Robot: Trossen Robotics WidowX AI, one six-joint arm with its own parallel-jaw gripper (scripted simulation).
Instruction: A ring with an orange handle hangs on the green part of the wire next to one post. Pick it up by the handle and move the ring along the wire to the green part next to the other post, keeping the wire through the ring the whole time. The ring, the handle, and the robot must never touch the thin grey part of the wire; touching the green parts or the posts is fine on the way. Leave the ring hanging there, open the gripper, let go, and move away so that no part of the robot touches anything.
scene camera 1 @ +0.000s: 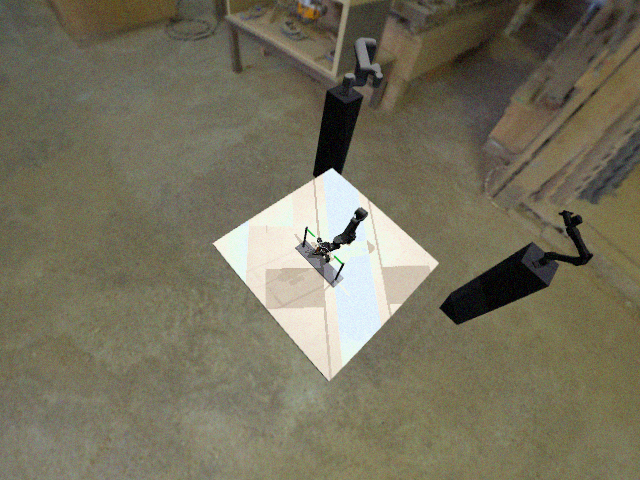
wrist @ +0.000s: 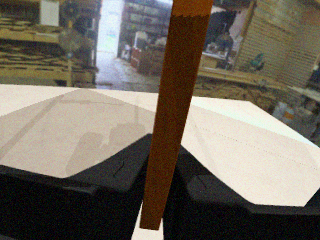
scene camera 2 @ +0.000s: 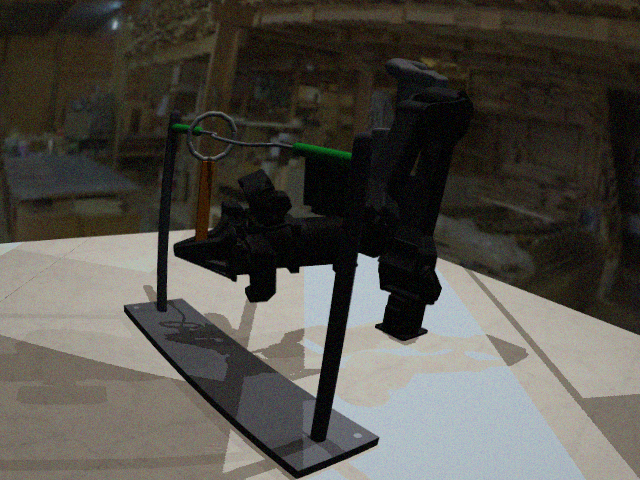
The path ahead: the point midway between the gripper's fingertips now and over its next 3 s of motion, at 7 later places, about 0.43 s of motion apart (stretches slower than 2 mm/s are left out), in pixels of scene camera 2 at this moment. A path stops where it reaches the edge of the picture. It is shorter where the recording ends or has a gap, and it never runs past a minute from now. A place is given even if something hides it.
My gripper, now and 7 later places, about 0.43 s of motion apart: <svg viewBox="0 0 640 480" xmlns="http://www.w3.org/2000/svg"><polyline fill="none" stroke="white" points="173,250 176,256 185,262 200,267 215,272 226,277 236,281 244,284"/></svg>
